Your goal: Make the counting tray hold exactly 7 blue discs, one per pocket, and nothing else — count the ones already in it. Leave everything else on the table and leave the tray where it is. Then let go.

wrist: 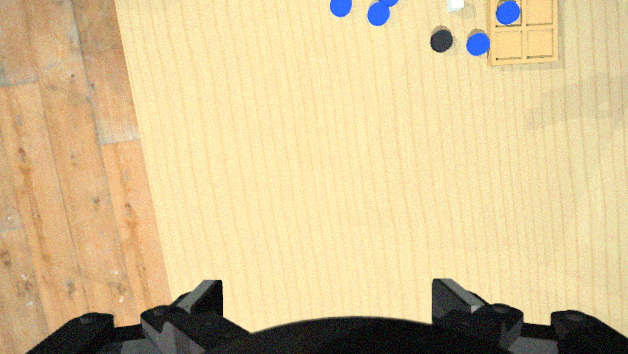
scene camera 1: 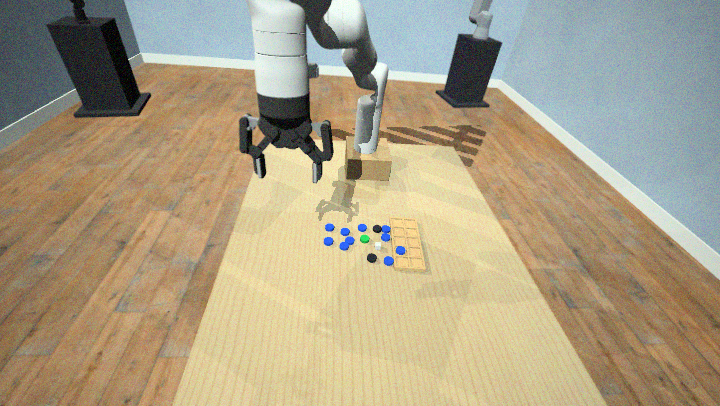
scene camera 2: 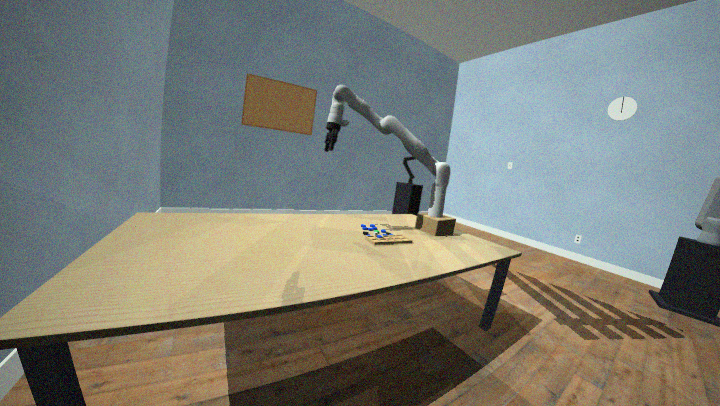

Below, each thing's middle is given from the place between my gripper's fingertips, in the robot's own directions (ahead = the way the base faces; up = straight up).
My hand is 16 cm past the wooden counting tray (scene camera 1: 404,231), 36 cm to the right of it and 39 cm above it.
